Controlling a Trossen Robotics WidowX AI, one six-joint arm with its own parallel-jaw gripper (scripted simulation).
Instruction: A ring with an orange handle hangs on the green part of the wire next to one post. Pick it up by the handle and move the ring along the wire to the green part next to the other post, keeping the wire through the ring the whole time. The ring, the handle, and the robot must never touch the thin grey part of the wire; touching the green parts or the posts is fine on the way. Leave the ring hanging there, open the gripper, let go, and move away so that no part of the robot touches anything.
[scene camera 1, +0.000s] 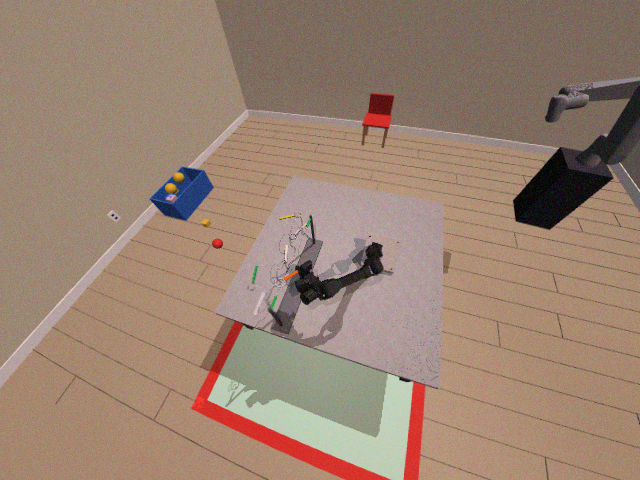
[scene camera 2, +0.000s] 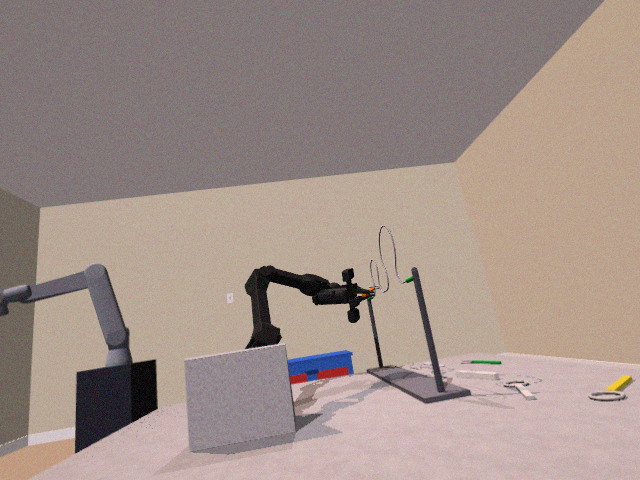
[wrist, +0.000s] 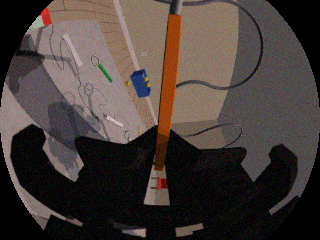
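My gripper (scene camera 2: 374, 293) seen. Wrist view too: the gripper (wrist: 160, 129).
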